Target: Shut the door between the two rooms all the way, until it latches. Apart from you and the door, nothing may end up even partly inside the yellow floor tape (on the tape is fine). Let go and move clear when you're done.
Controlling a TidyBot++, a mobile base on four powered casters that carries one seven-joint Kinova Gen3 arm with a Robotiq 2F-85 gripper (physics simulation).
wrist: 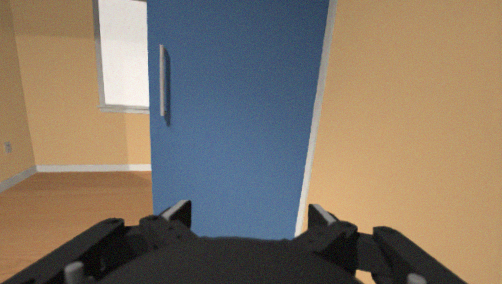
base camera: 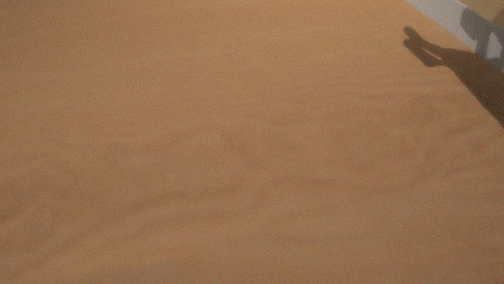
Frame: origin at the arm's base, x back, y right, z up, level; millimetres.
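Where they show: gripper, fingertip midpoint: (wrist: 249, 215).
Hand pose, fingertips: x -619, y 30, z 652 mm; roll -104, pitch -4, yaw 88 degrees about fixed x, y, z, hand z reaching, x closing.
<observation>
After its pixels a point has its place.
The blue door (wrist: 235, 115) @[x -1655, y -33, z 600 mm] stands ahead in the wrist view, ajar, with a gap at its left side through which the other room shows. Its upright silver bar handle (wrist: 162, 80) @[x -1518, y -381, z 755 mm] is near the door's left edge. A pale frame strip (wrist: 316, 120) @[x -1685, y 433, z 604 mm] runs along its right edge. My gripper (wrist: 249, 215) @[x -619, y 30, z 652 mm] is open and empty, at the bottom of the wrist view, apart from the door and lower than the handle. The door's lower edge is hidden behind the gripper. The yellow floor tape does not show in either view.
A tan wall (wrist: 410, 125) @[x -1160, y 574, z 673 mm] is to the right of the door. Left of the door are a bright window (wrist: 125, 55) @[x -3081, y -1413, z 1025 mm], a white baseboard (wrist: 95, 168) @[x -2976, y -1811, z -356 mm] and wooden floor (wrist: 75, 210) @[x -2131, y -1408, z -396 mm]. In the base camera view, a pale baseboard (base camera: 440, 17) @[x -905, y 622, z -375 mm] crosses the upper right corner, with the arm's shadow beside it.
</observation>
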